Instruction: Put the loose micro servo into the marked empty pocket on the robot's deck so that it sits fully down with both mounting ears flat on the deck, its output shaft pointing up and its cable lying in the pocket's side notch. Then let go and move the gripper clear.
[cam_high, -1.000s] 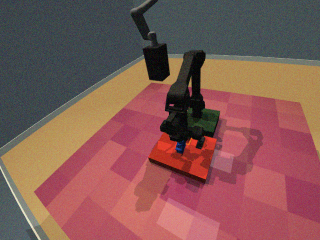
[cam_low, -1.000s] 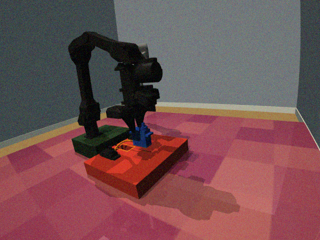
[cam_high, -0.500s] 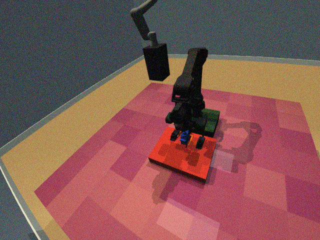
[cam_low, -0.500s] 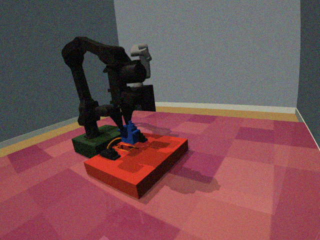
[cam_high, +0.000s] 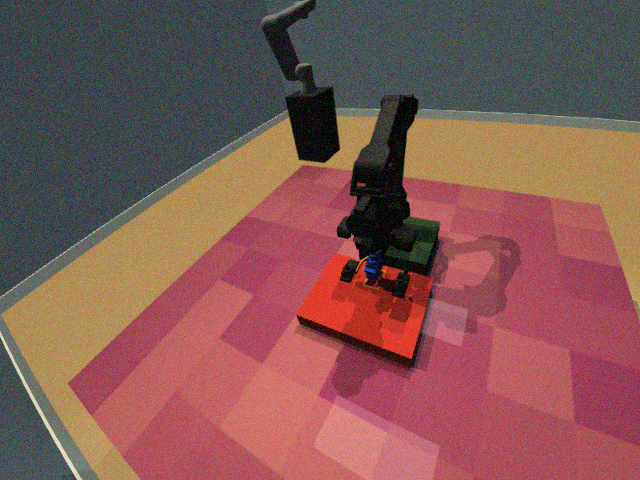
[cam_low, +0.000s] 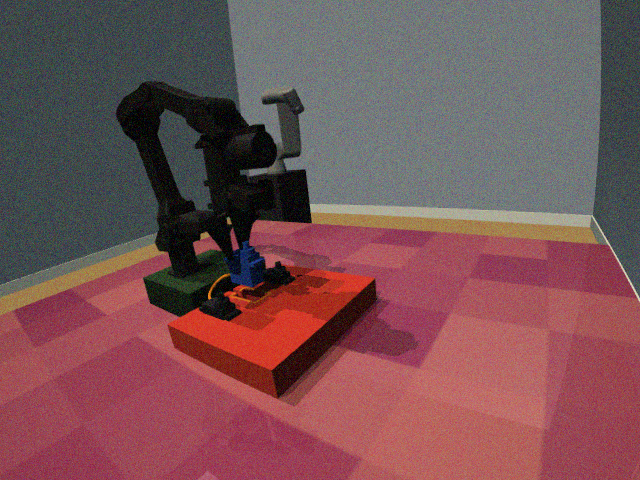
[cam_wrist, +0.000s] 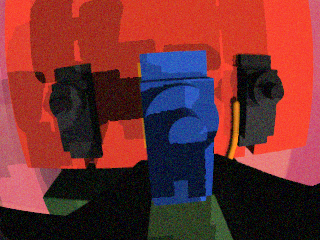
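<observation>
Now: the red deck 12 cm ahead of my gripper tip, 10 cm below it and 1 cm to the left of it.
</observation>
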